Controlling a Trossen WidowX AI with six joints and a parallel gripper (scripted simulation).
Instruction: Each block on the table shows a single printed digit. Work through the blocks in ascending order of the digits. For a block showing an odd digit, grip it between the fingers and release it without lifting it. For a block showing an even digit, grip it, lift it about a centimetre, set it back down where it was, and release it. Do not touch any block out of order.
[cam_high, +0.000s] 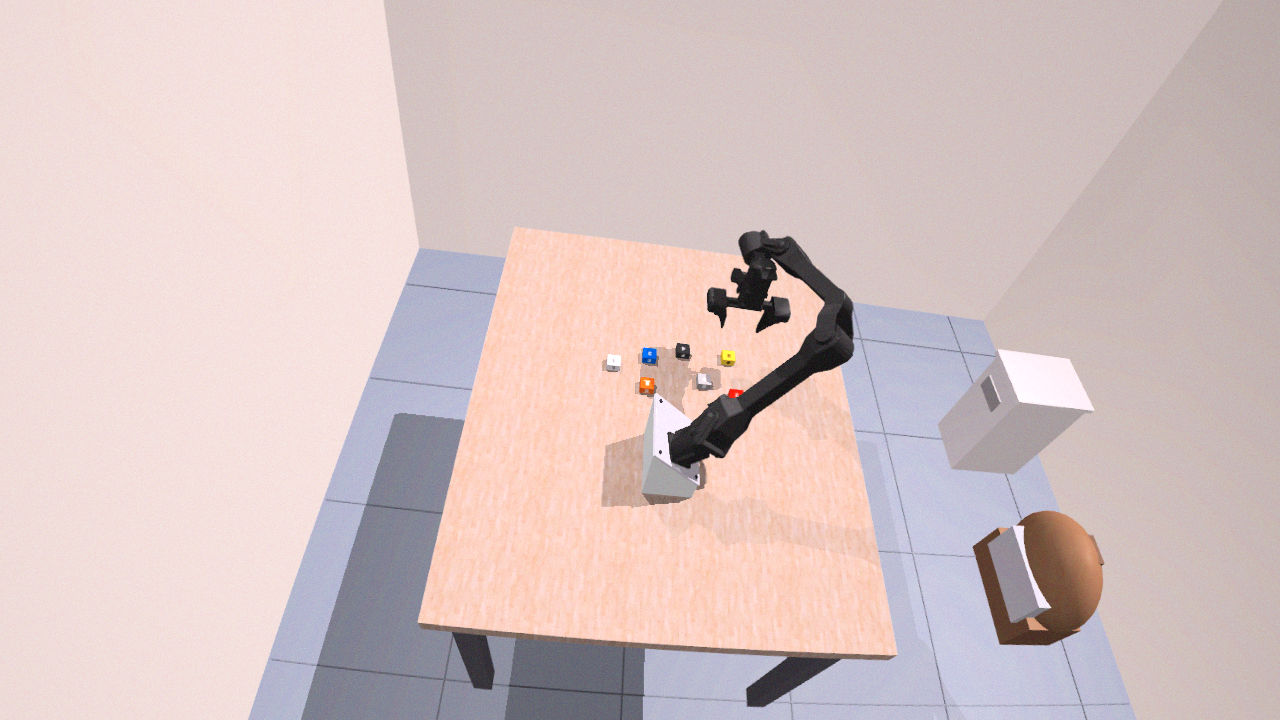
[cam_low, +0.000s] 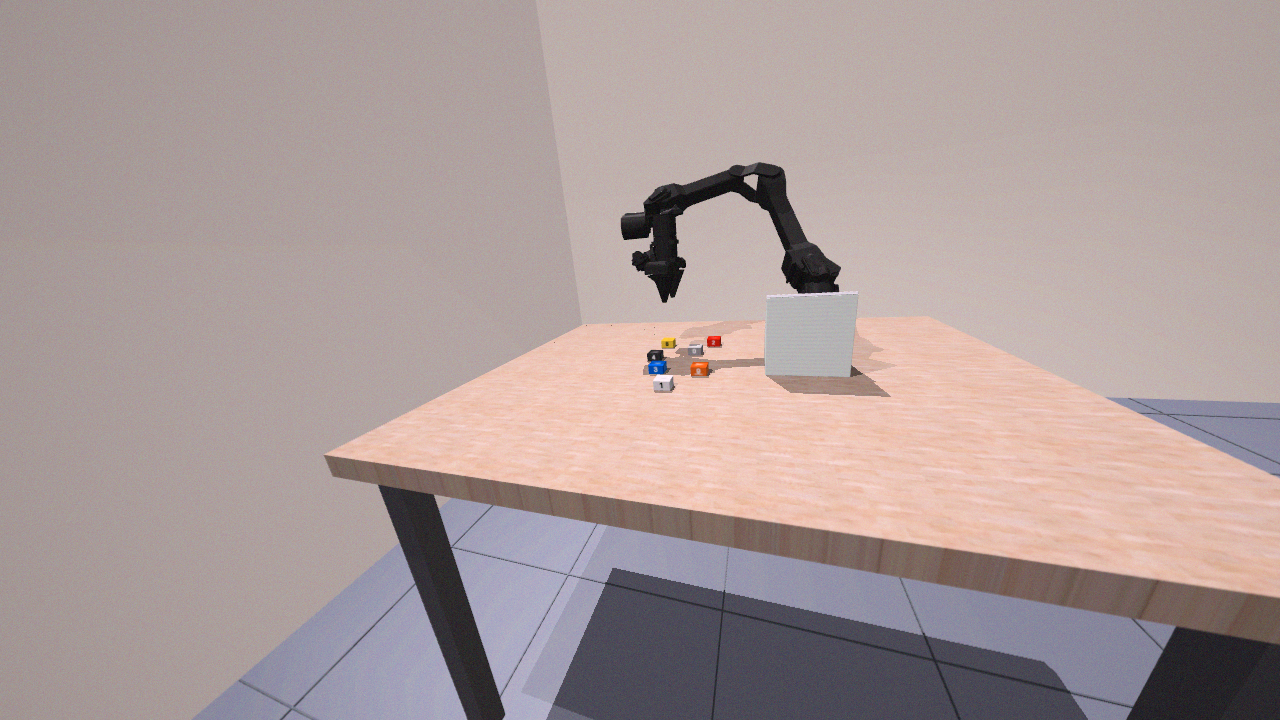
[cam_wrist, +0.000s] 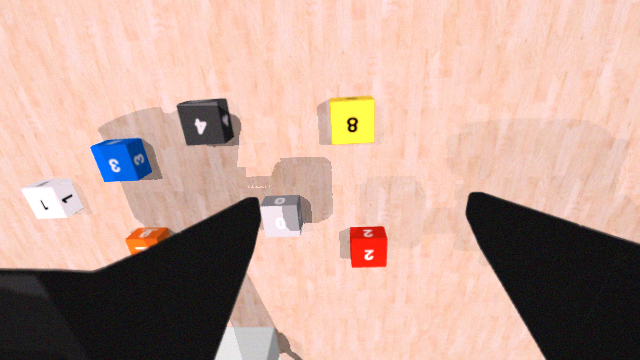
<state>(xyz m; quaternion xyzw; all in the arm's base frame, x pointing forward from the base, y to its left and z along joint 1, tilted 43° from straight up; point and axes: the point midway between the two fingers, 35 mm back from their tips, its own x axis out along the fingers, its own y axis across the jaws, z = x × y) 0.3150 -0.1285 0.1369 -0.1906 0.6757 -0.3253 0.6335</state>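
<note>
My gripper tip is now 110 mm above the grey block 0, 70 mm to the right of it and 60 mm past it. From my gripper tip the other things lie so: black block 4: 110 mm to the left, 110 mm below, 30 mm ahead; then yellow block: 110 mm below, 10 mm ahead; then red block marked 2: 110 mm below, 110 mm behind.
</note>
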